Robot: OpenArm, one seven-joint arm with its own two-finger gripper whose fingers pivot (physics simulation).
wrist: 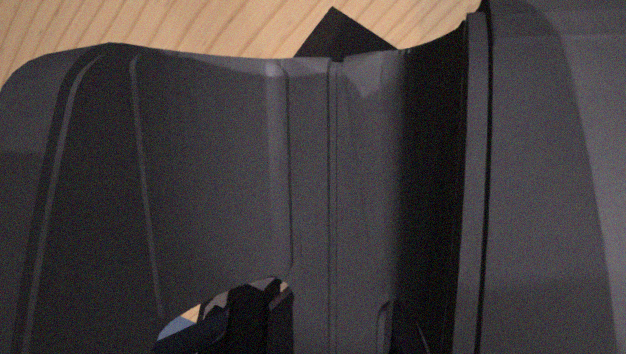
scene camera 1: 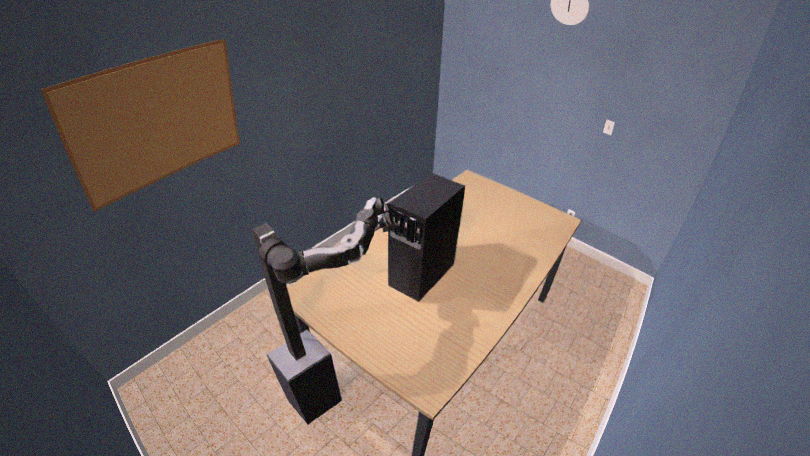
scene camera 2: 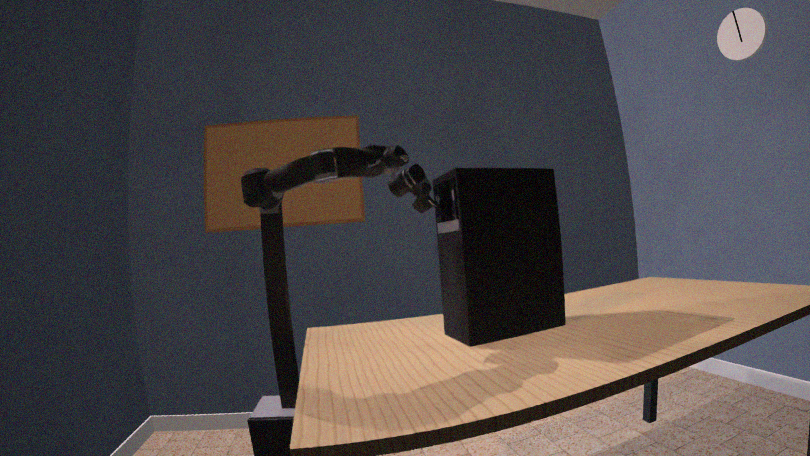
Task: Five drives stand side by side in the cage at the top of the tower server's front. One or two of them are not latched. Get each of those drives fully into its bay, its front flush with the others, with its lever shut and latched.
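The black tower server (scene camera 1: 439, 237) (scene camera 2: 510, 254) stands on the table; part of it shows past the fingers in the wrist view (wrist: 337, 35). Its cage holds the drives (scene camera 1: 404, 225) (scene camera 2: 447, 199) side by side, dark with bright edges. The leftmost drives are partly hidden by the hand. My gripper (scene camera 1: 388, 222) (scene camera 2: 433, 201) (wrist: 354, 218) is shut and empty, at the left part of the cage front. A thin dark piece spans from the hand to the cage in scene camera 2; I cannot tell whether it is a fingertip or a lever. Contact and latching cannot be told.
The wooden table (scene camera 1: 362, 317) (scene camera 2: 362, 368) bears the tower. A light strip (scene camera 1: 405, 240) (scene camera 2: 448, 226) runs below the cage. The arm's post (scene camera 1: 286, 317) (scene camera 2: 276, 294) stands at the table's near end. The tower's flat top lies just above and behind the cage.
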